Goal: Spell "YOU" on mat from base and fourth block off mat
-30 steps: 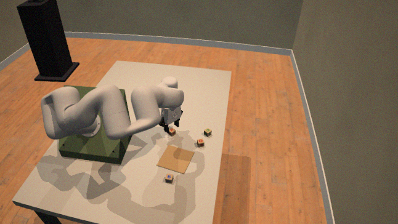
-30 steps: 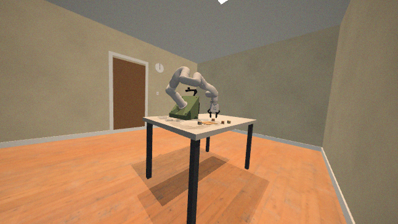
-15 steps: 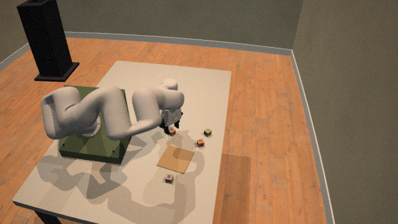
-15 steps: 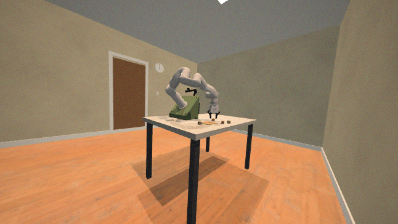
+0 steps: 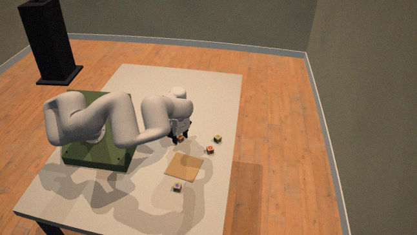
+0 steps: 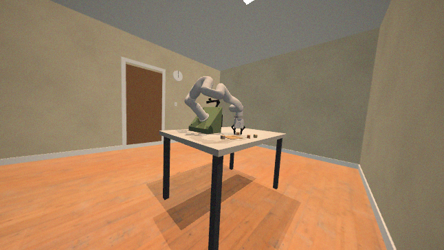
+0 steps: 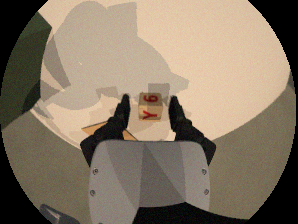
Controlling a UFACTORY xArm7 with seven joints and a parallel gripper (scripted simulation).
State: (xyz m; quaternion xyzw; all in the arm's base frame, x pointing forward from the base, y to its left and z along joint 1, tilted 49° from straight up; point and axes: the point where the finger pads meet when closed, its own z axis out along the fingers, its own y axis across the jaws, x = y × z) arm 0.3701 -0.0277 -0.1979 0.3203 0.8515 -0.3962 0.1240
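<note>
The tan mat is 40 mm ahead of my hand, 170 mm to the right of it and 20 mm below it. Round my hand: red block: 160 mm ahead, 60 mm to the right, 10 mm below.
</note>
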